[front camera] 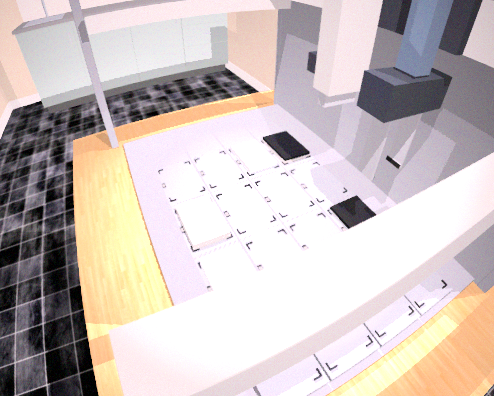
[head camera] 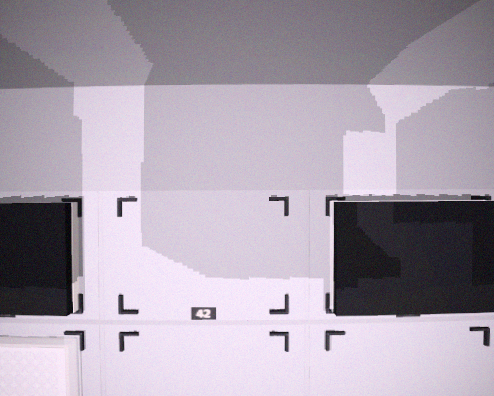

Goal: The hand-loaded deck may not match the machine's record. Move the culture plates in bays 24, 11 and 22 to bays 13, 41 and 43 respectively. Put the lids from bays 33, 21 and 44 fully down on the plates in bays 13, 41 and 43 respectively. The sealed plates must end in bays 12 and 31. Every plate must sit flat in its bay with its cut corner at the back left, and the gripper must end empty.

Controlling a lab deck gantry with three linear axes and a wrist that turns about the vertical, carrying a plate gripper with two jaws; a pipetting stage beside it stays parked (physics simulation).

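Places are measured from the robot's base along level axes (x ahead, y left, z up), in metres.
Pixels of known places: gripper, between the fingertips: (front camera: pixel 380 168); robot's base, origin of its link: (front camera: pixel 159 171).
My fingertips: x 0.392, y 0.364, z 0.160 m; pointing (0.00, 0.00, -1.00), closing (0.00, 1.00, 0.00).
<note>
Ahead of a thing's pixels: the offset from my fingertips to its top centre. "*": to the spot under its first point.
My gripper (front camera: pixel 368 152) hangs high at the back right in the front view; its jaws stand apart with no plate or lid between them. It does not show in the head view. A black lid {dz -0.144, dx -0.328, dy +0.000 m} (front camera: pixel 286 145) (head camera: pixel 35 257) covers a plate in bay 41, whose pale side shows below it. Another black lid {dz -0.144, dx +0.000, dy +0.000 m} (front camera: pixel 352 211) (head camera: pixel 415 257) lies at bay 43, with a thin pale edge at its left; the front beam partly hides it. A white plate {dz -0.146, dx -0.164, dy -0.321 m} (front camera: pixel 205 220) without a black lid sits in bay 12. Part of a white plate {* dz -0.146, dx -0.294, dy -0.084 m} (head camera: pixel 32 367) shows in bay 31. Cut corners are unclear.
Bay 42's label {* dz -0.160, dx -0.164, dy -0.046 m} (head camera: pixel 203 313) lies between the two black lids. A broad pale beam (front camera: pixel 300 290) crosses the front view and hides some near bays. The blue column (front camera: pixel 425 40) and dark gripper body (front camera: pixel 402 95) stand at the upper right, beside a white column (front camera: pixel 347 45).
</note>
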